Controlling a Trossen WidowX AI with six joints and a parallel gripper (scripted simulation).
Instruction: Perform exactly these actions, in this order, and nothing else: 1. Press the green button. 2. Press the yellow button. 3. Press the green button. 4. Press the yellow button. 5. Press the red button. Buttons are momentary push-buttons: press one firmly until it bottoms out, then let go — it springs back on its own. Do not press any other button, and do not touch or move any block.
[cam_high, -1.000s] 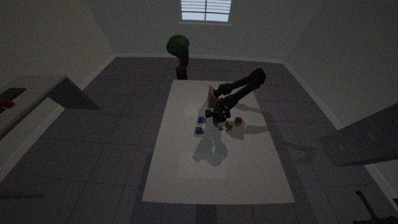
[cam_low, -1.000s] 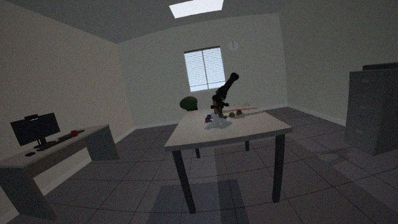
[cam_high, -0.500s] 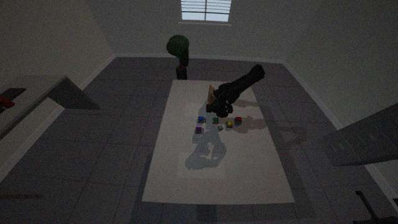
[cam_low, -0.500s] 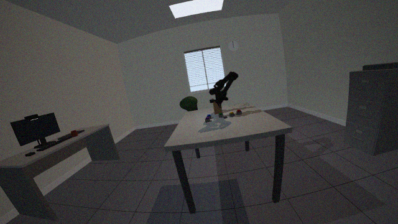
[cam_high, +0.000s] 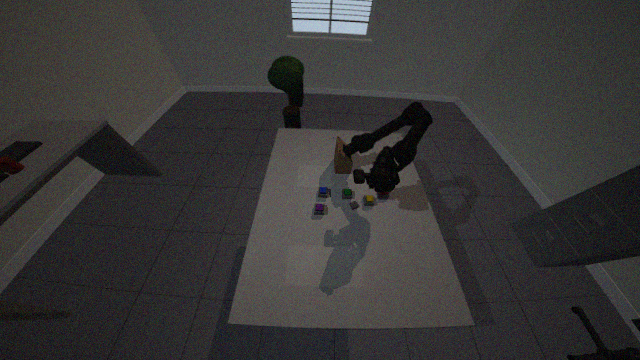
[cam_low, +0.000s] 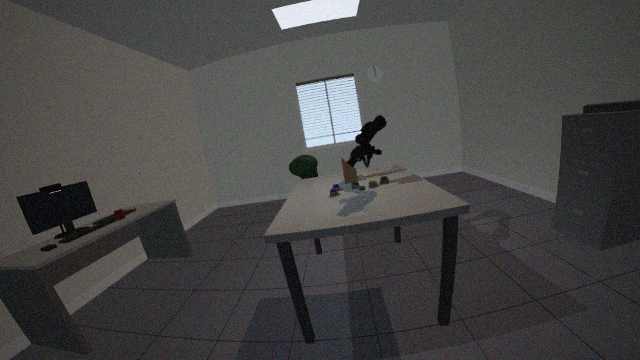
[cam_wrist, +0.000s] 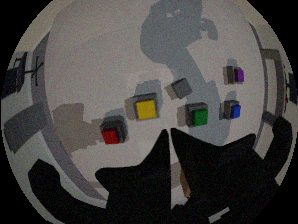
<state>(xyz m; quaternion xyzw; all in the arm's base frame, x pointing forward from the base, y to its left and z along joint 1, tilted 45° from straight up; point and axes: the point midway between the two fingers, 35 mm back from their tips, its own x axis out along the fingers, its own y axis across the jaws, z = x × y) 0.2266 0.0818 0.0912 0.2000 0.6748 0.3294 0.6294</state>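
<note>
Right now the yellow button is 100 mm below my gripper tip and 20 mm to the left of it. Round my gripper tip: grey block: 120 mm below, 50 mm to the right, 30 mm ahead; then green button: 100 mm below, 90 mm to the right, 20 mm behind; then red button: 100 mm to the left, 100 mm below, 60 mm behind.
</note>
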